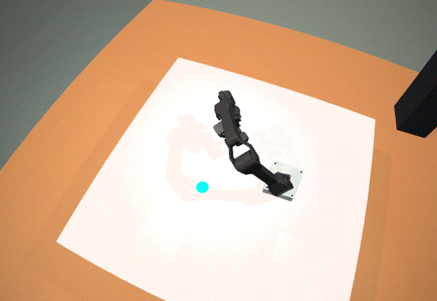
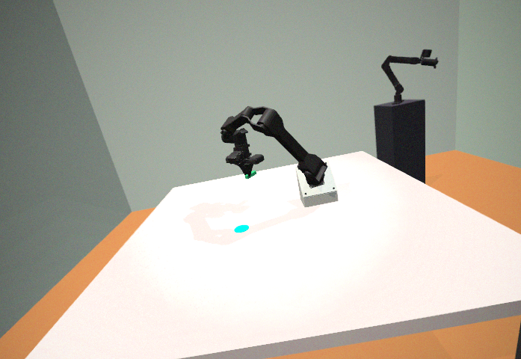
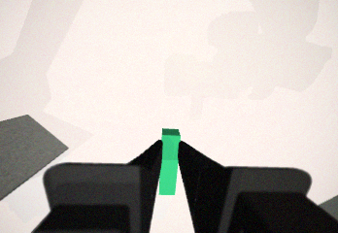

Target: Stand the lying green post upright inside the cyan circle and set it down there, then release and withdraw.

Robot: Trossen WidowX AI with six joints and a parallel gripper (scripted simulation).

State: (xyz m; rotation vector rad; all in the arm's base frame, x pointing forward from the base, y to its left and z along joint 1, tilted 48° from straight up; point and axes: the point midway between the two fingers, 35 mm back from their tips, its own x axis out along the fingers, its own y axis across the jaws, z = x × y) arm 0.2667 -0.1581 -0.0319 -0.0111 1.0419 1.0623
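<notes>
The green post lies 10 mm behind my gripper tip and 10 mm to the right of it. The rest, counted from my gripper tip: cyan circle: 70 mm ahead, 220 mm to the left, 140 mm below.
</notes>
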